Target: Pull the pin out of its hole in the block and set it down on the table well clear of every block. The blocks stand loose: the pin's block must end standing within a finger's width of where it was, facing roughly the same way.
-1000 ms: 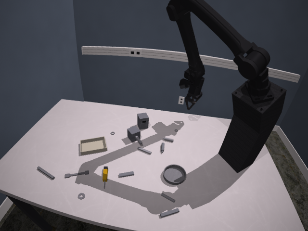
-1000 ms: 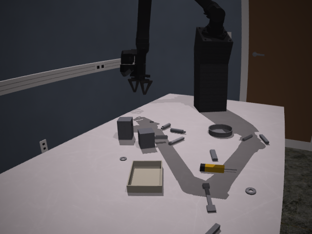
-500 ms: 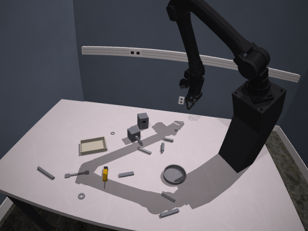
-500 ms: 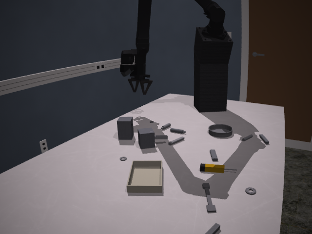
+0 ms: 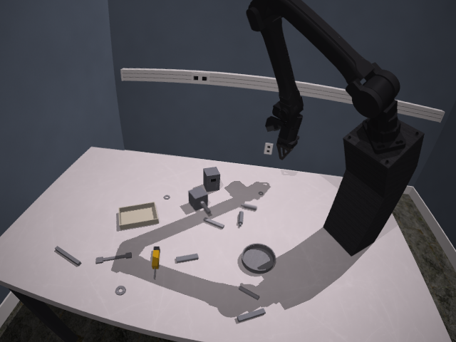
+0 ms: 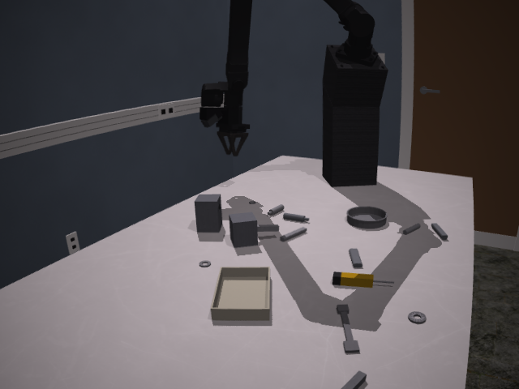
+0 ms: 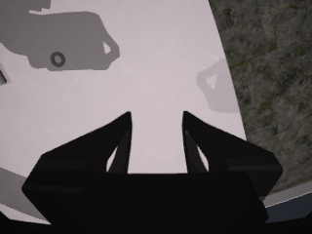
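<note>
The grey pin lies 27 cm to the left of my hand, 27 cm ahead of it and 10 cm below it. Also, from my hand: taller grey block: 28 cm ahead, 13 cm to the left, 8 cm below; round dish: 46 cm to the left, 11 cm below, 6 cm ahead; grey bar: 33 cm to the left, 23 cm ahead, 12 cm below.
</note>
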